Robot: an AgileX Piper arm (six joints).
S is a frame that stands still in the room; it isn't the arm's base.
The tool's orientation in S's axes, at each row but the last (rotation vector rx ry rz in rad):
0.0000 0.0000 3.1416
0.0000 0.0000 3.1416
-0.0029 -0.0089 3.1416
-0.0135 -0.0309 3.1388
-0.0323 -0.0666 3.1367
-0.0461 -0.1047 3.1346
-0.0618 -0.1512 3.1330
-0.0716 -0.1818 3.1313
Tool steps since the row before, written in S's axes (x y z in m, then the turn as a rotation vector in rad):
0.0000 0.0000 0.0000 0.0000 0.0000 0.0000
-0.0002 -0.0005 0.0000 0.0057 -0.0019 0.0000
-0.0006 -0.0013 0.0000 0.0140 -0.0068 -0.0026
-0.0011 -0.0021 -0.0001 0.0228 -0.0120 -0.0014
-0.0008 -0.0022 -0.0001 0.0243 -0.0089 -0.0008
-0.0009 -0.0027 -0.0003 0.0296 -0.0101 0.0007
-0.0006 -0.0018 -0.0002 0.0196 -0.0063 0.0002
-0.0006 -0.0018 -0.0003 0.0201 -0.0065 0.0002
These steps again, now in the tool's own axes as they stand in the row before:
0.0000 0.0000 0.0000 0.0000 0.0000 0.0000
0.0002 0.0005 0.0000 -0.0057 0.0019 0.0000
0.0006 0.0013 0.0000 -0.0140 0.0068 -0.0026
0.0011 0.0021 0.0000 -0.0228 0.0120 -0.0014
0.0008 0.0022 0.0000 -0.0243 0.0088 -0.0009
0.0009 0.0027 -0.0001 -0.0297 0.0099 0.0005
0.0006 0.0018 0.0000 -0.0196 0.0062 0.0000
0.0006 0.0018 -0.0001 -0.0201 0.0064 0.0000

